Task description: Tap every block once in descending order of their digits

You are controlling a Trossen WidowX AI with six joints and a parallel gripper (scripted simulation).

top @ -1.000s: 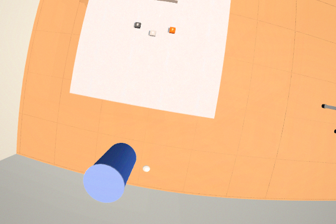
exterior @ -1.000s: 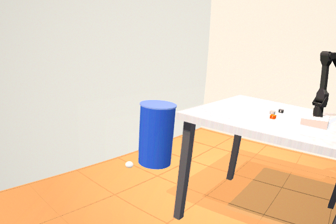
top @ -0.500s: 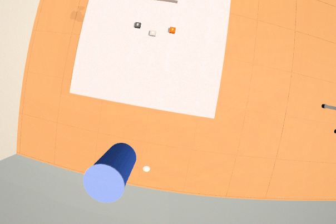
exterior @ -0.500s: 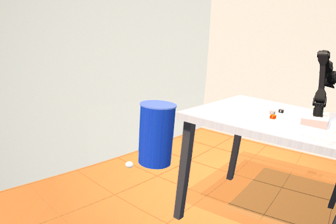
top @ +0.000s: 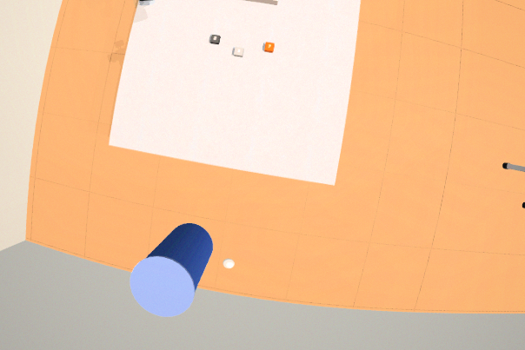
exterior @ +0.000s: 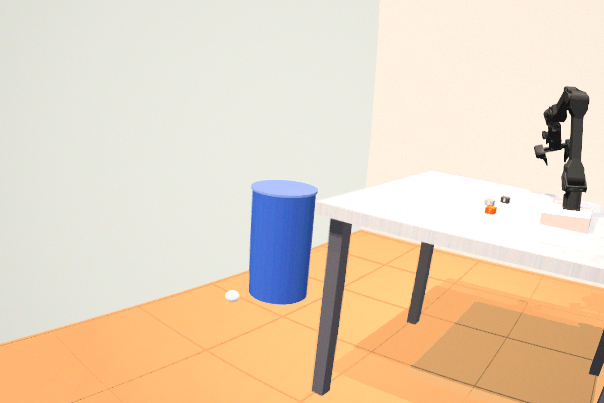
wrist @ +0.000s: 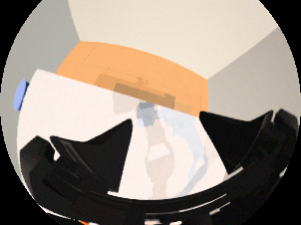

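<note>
My gripper tip is now 38 cm to the right of the grey-white block, 21 cm short of it and 13 cm above it. The rest, counted from my gripper tip: orange block: 50 cm to the left, 18 cm ahead, 13 cm below; dark grey block: 29 cm to the left, 17 cm ahead, 13 cm below.
</note>
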